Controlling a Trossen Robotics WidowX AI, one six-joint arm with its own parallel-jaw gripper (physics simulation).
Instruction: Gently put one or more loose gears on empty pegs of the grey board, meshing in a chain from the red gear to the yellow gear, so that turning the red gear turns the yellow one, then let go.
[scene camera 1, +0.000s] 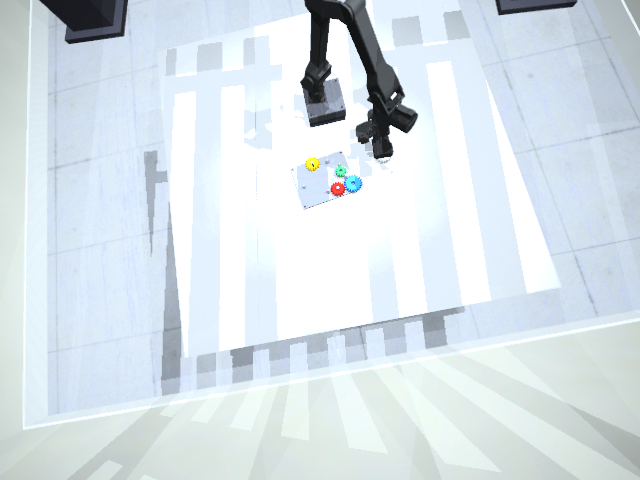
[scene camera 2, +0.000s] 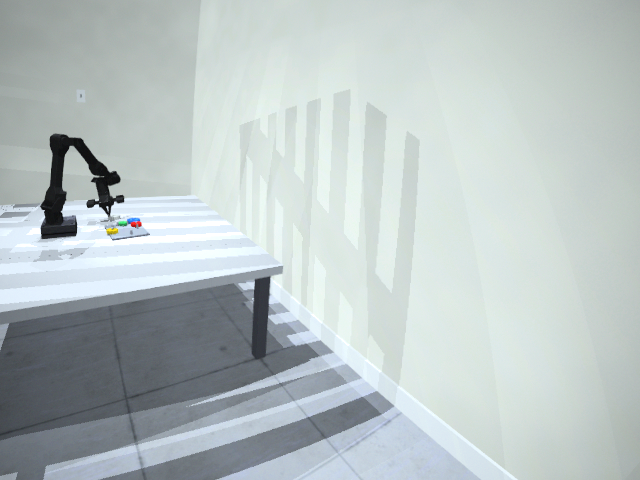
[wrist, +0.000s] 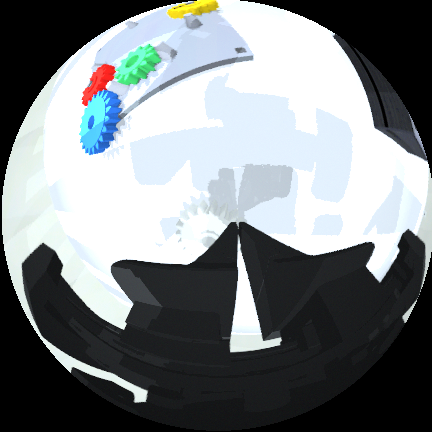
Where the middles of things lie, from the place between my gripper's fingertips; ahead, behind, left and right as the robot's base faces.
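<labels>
The white gear (wrist: 198, 227) has my hand 10 mm above it, 20 mm to the right of it and 20 mm short of it, and going by their middles, it's the nearest to my hand of the things named here. The blue gear (wrist: 98, 122) is 130 mm ahead of my hand and 100 mm to the right of it. There's a green gear (wrist: 137, 63) too, and that's 80 mm ahead of my hand and 140 mm to the right of it. The grey board (scene camera 1: 317, 182) is 100 mm ahead of my hand, 210 mm to the right of it and 10 mm below it. Going by their middles, the grey board is the farthest from my hand of the things named here.
</labels>
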